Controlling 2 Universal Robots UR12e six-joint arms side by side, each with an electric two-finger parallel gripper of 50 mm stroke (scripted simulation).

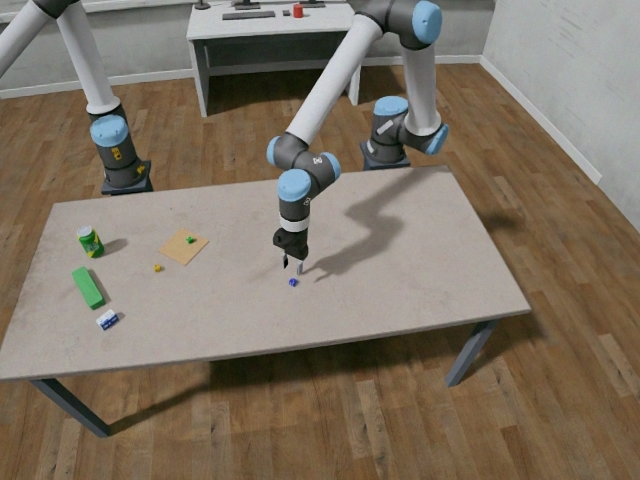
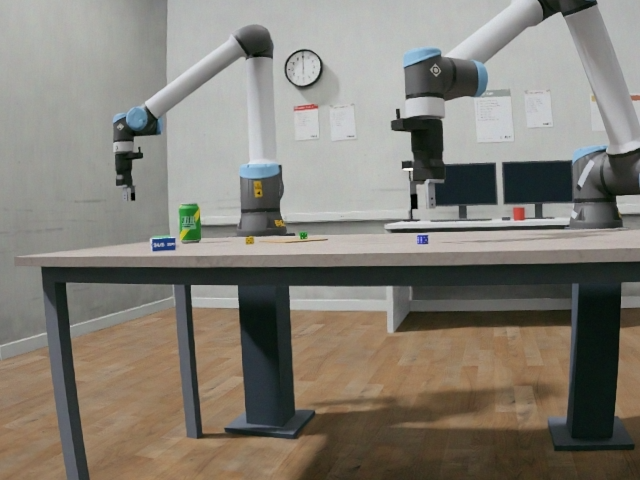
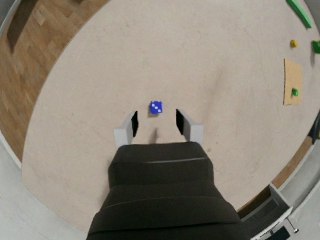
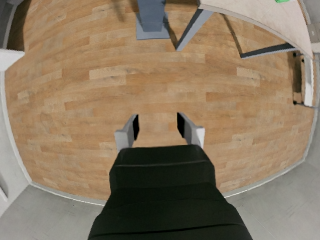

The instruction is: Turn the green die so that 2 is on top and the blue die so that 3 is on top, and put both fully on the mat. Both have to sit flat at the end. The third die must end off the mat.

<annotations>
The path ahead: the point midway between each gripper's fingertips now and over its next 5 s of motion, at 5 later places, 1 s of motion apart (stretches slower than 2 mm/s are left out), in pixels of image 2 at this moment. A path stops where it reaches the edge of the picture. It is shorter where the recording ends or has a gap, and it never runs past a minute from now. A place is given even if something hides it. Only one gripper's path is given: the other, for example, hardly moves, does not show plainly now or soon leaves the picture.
My left gripper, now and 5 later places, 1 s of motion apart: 422,209; 422,218; 422,232; 422,242; 421,209; 382,199
</annotations>
